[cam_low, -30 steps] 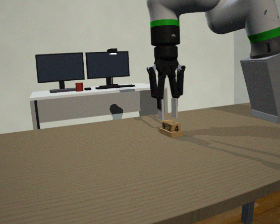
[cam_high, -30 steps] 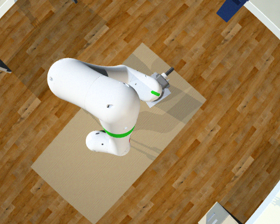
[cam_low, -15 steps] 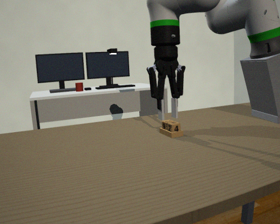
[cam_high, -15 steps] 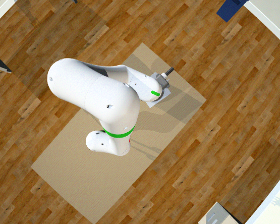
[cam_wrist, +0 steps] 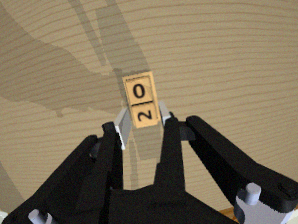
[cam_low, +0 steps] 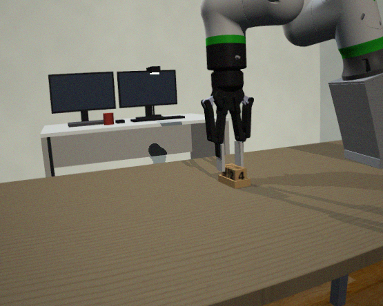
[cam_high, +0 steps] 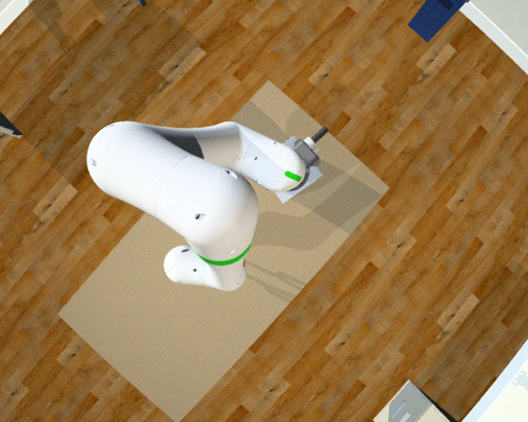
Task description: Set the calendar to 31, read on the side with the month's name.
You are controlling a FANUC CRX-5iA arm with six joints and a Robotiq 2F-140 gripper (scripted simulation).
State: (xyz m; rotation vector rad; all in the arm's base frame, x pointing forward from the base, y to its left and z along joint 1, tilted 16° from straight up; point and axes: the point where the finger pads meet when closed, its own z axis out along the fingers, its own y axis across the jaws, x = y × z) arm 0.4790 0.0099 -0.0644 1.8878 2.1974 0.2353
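My gripper is now 40 mm above the wooden number cube. Round my hand: small wooden tray (50 mm below, 20 mm to the left).
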